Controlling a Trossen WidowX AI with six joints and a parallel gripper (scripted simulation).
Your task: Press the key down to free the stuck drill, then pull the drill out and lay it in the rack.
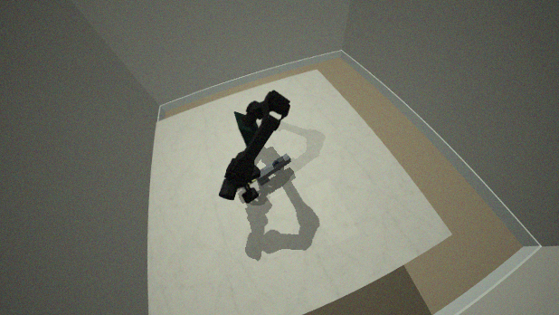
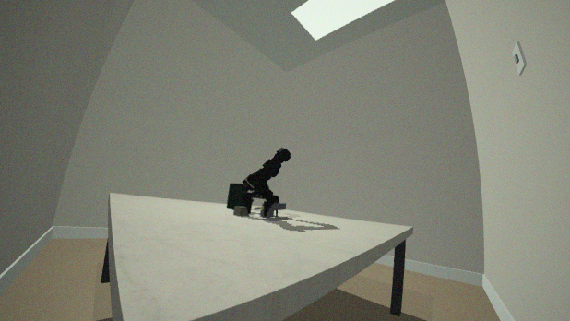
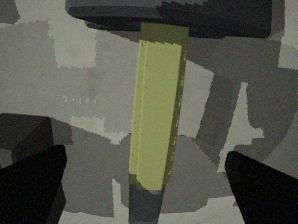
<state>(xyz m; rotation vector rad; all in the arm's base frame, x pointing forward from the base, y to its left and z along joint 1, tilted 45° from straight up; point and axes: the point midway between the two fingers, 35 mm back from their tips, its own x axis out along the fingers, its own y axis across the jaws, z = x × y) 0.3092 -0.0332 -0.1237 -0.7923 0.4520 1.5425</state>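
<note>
Now: gripper tip 10 mm past the drill, 40 mm to the right of it and 30 mm below it. Also, from my gripper tip: grey rack (70 mm behind, 40 mm to the right, 10 mm above); dark key (40 mm behind, 170 mm to the left, 40 mm above).
</note>
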